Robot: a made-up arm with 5 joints. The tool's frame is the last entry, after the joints. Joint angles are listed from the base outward.
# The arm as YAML. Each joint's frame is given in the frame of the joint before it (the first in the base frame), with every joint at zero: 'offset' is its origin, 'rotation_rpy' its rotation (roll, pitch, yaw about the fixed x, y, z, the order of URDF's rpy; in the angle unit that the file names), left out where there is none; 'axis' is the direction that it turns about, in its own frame. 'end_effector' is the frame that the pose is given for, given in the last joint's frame.
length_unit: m
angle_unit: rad
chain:
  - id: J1
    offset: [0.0, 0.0, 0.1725]
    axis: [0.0, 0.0, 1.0]
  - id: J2
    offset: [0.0, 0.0, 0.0]
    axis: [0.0, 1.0, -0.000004]
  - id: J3
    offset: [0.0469, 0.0, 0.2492]
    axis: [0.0, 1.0, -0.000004]
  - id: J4
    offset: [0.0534, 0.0, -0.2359]
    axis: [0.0, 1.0, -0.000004]
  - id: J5
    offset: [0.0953, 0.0, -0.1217]
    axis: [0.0, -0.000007, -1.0]
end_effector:
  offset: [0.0, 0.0, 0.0]
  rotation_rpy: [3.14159, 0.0, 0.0]
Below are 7 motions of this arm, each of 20 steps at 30 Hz.
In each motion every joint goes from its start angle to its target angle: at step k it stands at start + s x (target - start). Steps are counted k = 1, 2, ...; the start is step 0. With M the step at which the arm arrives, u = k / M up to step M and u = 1 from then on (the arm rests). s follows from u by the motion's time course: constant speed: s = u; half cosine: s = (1 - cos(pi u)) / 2; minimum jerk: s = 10 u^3 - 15 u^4 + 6 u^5.
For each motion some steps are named. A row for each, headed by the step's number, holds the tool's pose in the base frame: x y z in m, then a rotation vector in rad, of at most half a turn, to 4 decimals.
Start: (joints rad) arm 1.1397 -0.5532 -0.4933 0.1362 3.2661
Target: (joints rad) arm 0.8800 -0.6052 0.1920 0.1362 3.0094
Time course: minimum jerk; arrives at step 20
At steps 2, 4, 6, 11, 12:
2: 0.1234 0.2668 0.3358 -1.1306 2.0327 0.6660
4: 0.1255 0.2624 0.3235 -1.1434 2.0562 0.6357
6: 0.1291 0.2519 0.2978 -1.1708 2.1063 0.5724
11: 0.1294 0.1952 0.1985 -1.2847 2.3147 0.3341
12: 0.1262 0.1812 0.1796 -1.3089 2.3589 0.2894

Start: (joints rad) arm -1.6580 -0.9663 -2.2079 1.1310 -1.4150
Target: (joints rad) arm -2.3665 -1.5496 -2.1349 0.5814 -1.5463
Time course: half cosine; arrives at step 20
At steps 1, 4, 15, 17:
1: 0.0162 0.1760 0.7266 1.0838 -0.1343 0.0570
4: 0.0324 0.2075 0.7194 0.9861 -0.1481 -0.0106
15: 0.2980 0.3596 0.5698 0.1840 -0.0709 -0.6462
17: 0.3381 0.3578 0.5418 0.0908 -0.0378 -0.7249

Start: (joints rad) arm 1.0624 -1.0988 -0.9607 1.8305 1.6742
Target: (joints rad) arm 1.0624 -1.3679 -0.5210 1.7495 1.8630
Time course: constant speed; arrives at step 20
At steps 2, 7, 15, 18, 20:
2: 0.0490 0.0880 0.3789 -2.7808 0.9072 -0.0620
7: 0.0464 0.0833 0.3541 -2.7788 0.9796 -0.0493
15: 0.0428 0.0768 0.3127 -2.7720 1.0966 -0.0318
18: 0.0416 0.0747 0.2967 -2.7683 1.1407 -0.0261
20: 0.0409 0.0734 0.2859 -2.7655 1.1702 -0.0226

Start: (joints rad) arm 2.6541 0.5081 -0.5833 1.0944 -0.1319
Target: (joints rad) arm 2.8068 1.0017 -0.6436 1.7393 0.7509
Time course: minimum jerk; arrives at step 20
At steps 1, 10, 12, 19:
1: -0.1584 0.0840 -0.0088 0.3799 2.1090 -0.3648
10: -0.0954 0.0416 -0.0160 0.5584 1.4821 -0.0795
12: -0.0750 0.0303 -0.0104 0.5743 1.2623 0.0729
19: -0.0468 0.0163 0.0063 0.5433 0.9013 0.3762

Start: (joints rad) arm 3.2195 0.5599 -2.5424 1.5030 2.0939
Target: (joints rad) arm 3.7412 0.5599 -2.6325 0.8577 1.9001
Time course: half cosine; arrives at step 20
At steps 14, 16, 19, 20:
14: -0.4485 -0.2404 0.5398 -1.6168 -1.8287 1.3463
16: -0.4304 -0.2638 0.5539 -1.5027 -1.8416 1.4454
19: -0.4143 -0.2813 0.5652 -1.4109 -1.8466 1.5250
20: -0.4132 -0.2824 0.5660 -1.4046 -1.8467 1.5305

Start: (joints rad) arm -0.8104 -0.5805 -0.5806 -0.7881 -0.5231
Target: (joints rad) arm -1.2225 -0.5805 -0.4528 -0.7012 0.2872
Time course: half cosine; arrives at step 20
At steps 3, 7, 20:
3: 0.1475 -0.1623 0.4926 1.3467 -0.2408 1.5778
7: 0.1352 -0.1786 0.4821 1.3686 -0.4392 1.6285
20: 0.0809 -0.2228 0.4456 1.2242 -1.1516 1.7685

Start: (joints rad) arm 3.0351 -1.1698 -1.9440 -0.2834 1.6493
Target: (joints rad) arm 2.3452 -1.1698 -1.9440 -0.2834 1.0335
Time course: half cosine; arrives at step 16
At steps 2, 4, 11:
2: 0.3776 -0.0504 0.6439 0.2164 0.1791 1.4843
4: 0.3727 -0.0785 0.6439 0.2134 0.1752 1.3437
11: 0.3048 -0.2284 0.6439 0.2036 0.1594 0.5244

